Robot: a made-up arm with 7 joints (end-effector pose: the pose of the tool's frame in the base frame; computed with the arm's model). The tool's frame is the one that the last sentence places. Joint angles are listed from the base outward.
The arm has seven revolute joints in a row. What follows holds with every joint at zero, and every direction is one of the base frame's.
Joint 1 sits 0.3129 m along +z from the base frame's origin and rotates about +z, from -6.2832 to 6.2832 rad.
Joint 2 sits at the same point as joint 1 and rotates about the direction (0, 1, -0.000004), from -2.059 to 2.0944 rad.
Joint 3 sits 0.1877 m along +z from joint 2 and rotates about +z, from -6.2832 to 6.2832 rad.
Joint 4 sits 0.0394 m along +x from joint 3 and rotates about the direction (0, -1, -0.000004), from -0.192 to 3.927 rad.
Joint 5 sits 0.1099 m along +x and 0.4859 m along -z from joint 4 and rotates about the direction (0, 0.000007, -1), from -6.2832 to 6.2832 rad.
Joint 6 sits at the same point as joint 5 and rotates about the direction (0, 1, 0.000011), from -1.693 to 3.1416 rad.
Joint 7 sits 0.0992 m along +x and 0.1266 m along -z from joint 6 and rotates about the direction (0, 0.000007, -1), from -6.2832 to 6.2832 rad.
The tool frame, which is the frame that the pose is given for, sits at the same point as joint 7; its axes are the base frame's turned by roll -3.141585, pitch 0 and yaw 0 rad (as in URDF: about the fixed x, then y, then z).
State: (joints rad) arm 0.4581 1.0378 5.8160 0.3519 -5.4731 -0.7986 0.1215
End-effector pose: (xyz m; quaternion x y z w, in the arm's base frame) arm 0.1149 -0.2693 -0.0708 0.8577 -0.2398 0.2018 0.4075
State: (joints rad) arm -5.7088 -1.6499 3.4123 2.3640 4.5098 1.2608 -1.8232
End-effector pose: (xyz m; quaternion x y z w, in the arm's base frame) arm -0.5662 -0.3867 -0.1348 -0.8067 -0.1569 0.3828 0.4219
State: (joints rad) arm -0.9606 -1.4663 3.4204 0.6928 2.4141 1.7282 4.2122
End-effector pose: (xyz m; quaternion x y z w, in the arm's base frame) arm -0.1699 -0.1853 -0.2131 -0.6241 -0.4618 0.4787 0.4101
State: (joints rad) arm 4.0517 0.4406 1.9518 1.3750 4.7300 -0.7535 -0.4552
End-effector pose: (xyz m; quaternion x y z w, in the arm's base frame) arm 0.5110 -0.0962 0.6449 0.2848 0.5342 0.6512 0.4576
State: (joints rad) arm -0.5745 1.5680 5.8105 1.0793 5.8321 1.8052 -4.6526
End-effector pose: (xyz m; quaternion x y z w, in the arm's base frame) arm -0.2352 -0.1956 -0.1184 0.1291 -0.3357 -0.6679 0.6516
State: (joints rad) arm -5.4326 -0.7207 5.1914 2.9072 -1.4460 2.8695 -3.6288
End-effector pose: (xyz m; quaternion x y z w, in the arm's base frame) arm -0.2337 -0.4085 0.6923 0.5338 0.8228 0.1948 0.0043
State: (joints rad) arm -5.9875 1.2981 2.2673 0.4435 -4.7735 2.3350 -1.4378
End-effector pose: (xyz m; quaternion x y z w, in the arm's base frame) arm -0.3091 0.0645 0.5835 0.5036 -0.0510 0.7241 0.4684
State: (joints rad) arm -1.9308 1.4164 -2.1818 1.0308 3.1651 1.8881 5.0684
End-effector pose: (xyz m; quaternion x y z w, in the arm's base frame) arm -0.5132 0.1126 0.6976 0.3501 -0.4805 0.3165 0.7392
